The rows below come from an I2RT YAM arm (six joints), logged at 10 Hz.
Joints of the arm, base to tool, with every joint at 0 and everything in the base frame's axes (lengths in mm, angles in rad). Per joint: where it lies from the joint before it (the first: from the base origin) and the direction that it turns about. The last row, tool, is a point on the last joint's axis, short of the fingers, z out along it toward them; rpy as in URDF.
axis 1: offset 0 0 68 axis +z
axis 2: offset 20 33.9 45.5 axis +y
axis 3: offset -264 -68.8 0 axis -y
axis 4: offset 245 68.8 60 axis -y
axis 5: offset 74 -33.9 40.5 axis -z
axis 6: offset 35.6 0 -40.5 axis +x
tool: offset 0 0 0 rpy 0 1.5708 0
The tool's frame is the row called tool.
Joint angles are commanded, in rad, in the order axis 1, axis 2, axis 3, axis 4, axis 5, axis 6. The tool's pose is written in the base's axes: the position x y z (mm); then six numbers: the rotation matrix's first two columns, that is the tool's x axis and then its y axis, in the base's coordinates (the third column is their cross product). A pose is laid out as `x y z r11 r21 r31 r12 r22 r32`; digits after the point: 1 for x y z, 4 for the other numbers.
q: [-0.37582, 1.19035, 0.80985, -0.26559, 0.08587, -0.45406]
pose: 239.9 -98.0 257.4 -0.6916 -0.1969 -0.6949 0.1402 0.9072 -0.3966
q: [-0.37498, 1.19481, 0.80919, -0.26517, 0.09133, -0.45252]
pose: 240.5 -98.1 256.2 -0.6960 -0.1940 -0.6914 0.1423 0.9065 -0.3976
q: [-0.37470, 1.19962, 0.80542, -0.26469, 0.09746, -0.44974]
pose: 240.7 -98.4 253.8 -0.7026 -0.1886 -0.6861 0.1448 0.9062 -0.3974
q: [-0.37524, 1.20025, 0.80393, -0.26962, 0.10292, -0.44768]
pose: 240.2 -98.5 252.8 -0.7085 -0.1837 -0.6814 0.1476 0.9056 -0.3976
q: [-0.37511, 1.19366, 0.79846, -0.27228, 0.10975, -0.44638]
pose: 238.5 -98.1 252.3 -0.7113 -0.1811 -0.6792 0.1520 0.9037 -0.4002
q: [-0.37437, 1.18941, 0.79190, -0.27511, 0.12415, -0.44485]
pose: 237.0 -97.9 250.9 -0.7184 -0.1765 -0.6729 0.1594 0.8998 -0.4062
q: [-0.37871, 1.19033, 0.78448, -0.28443, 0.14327, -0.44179]
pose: 235.0 -99.0 247.5 -0.7350 -0.1630 -0.6582 0.1703 0.8952 -0.4119
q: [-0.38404, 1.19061, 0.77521, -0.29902, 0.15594, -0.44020]
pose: 232.4 -99.9 243.2 -0.7536 -0.1495 -0.6401 0.1744 0.8934 -0.4140
